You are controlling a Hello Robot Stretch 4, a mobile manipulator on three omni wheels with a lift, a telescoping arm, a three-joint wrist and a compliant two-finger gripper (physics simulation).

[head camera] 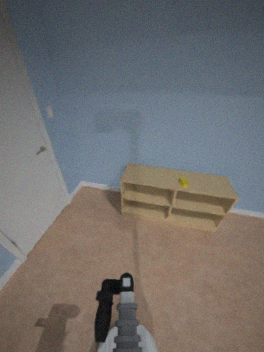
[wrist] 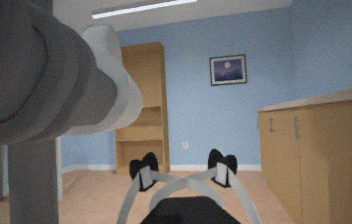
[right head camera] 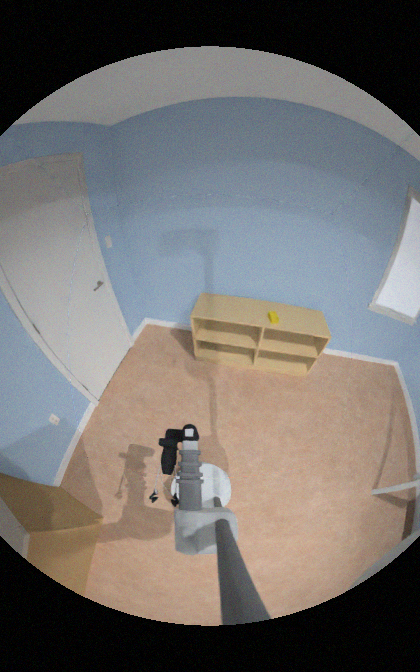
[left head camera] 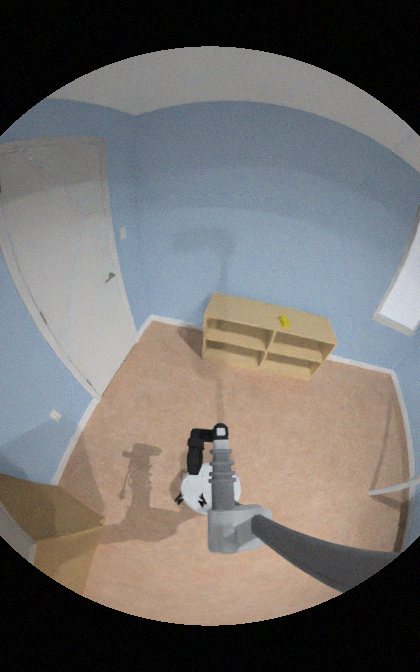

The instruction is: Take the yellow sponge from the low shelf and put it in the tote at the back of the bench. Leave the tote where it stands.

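Places are measured from the robot's base along level axes (x ahead, y left, z up), in centimetres.
Pixels of known places: gripper, fingertip midpoint: (wrist: 182, 163).
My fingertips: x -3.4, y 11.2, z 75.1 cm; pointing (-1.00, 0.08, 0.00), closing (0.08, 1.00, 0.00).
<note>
Behind a point stands the place of what it marks.
The yellow sponge (head camera: 184, 182) @(x 115.8, y -61.8, z 62.7 cm) (left head camera: 284, 321) (right head camera: 273, 317) lies on the top board of the low wooden shelf (head camera: 150, 174) @(x 136.3, y -29.3, z 58.3 cm) (left head camera: 240, 307) (right head camera: 230, 306), a little right of its middle. My gripper (wrist: 182, 163) @(x -3.4, y 11.2, z 75.1 cm) (left head camera: 191, 499) (right head camera: 164, 498) is open and empty. It points back past my base, away from the shelf, well apart from the sponge. In the wrist view its two black fingertips stand wide apart above the floor. The tote does not show in these views.
A door (head camera: 25, 150) @(x 124.2, y 91.4, z 95.8 cm) (left head camera: 65, 260) stands left of the shelf. A wooden cabinet (left head camera: 65, 555) (right head camera: 62, 555) (wrist: 310, 165) @(x -85.7, y 87.8, z 51.7 cm) stands at the lower left of the wide views. A tall bookcase (wrist: 164, 110) @(x -302.1, y 12.3, z 94.7 cm) and a framed picture (wrist: 228, 71) @(x -291.7, y 113.7, z 150.0 cm) show behind. A pale leg (left head camera: 395, 486) stands at the right.
</note>
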